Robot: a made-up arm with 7 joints. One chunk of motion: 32 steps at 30 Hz.
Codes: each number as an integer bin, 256 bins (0 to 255) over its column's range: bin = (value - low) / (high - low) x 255, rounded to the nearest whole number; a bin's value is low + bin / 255 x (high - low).
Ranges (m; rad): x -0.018..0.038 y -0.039..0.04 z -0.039..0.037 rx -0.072..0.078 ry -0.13..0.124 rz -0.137..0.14
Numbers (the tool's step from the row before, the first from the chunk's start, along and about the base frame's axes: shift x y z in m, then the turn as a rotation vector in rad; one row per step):
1: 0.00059 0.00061 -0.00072 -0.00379 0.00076 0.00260
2: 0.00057 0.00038 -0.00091 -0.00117 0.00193 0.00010
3: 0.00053 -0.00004 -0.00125 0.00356 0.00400 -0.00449
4: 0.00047 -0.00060 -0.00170 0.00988 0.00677 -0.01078
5: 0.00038 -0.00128 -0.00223 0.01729 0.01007 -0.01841
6: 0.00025 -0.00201 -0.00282 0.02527 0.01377 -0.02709
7: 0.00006 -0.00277 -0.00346 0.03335 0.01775 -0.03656
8: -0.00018 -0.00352 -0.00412 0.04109 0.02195 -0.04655
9: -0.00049 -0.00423 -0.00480 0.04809 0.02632 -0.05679
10: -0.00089 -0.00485 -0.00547 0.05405 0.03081 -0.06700
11: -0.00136 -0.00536 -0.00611 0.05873 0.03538 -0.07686
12: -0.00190 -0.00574 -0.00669 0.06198 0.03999 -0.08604
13: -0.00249 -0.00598 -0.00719 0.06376 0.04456 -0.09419
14: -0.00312 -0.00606 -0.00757 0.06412 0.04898 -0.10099
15: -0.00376 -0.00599 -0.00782 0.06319 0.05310 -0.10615
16: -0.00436 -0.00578 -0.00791 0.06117 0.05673 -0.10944
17: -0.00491 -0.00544 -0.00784 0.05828 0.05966 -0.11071
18: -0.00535 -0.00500 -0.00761 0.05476 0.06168 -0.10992
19: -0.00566 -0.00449 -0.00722 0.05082 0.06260 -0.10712
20: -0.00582 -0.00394 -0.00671 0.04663 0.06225 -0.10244
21: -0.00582 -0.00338 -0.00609 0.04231 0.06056 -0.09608
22: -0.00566 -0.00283 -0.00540 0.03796 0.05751 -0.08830
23: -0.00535 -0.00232 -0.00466 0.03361 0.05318 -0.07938
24: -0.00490 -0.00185 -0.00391 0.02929 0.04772 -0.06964
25: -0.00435 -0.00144 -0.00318 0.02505 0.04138 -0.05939
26: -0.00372 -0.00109 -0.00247 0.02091 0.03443 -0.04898
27: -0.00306 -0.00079 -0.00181 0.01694 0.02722 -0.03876
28: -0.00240 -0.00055 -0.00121 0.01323 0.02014 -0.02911
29: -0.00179 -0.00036 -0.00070 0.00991 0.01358 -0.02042
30: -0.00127 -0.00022 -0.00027 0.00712 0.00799 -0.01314
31: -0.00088 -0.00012 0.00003 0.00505 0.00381 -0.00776
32: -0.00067 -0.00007 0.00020 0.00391 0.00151 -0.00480
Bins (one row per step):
1: 85 128 128 116 131 129
2: 85 127 128 120 132 126
3: 84 126 127 128 135 122
4: 84 124 125 139 137 116
5: 84 122 123 152 141 109
6: 83 119 121 165 144 101
7: 82 117 119 179 148 92
8: 81 115 117 192 153 83
9: 80 112 115 204 157 74
10: 78 110 113 214 161 64
11: 76 109 110 222 166 55
12: 73 107 108 228 171 47
13: 71 107 107 231 175 39
14: 68 106 105 231 180 33
15: 65 107 105 230 184 28
16: 62 107 104 226 187 25
17: 60 108 105 221 190 24
18: 58 110 105 215 192 25
19: 56 111 107 209 193 28
20: 55 113 108 202 193 32
21: 55 115 110 194 191 38
22: 56 117 113 187 188 45
23: 58 118 115 180 184 53
24: 60 120 118 172 178 62
25: 62 121 120 165 172 71
26: 65 122 123 158 165 81
27: 68 123 125 151 158 90
28: 71 124 127 145 151 99
29: 74 125 129 139 144 107
30: 76 125 130 135 139 114
31: 78 125 131 131 134 119
32: 79 126 132 129 132 122

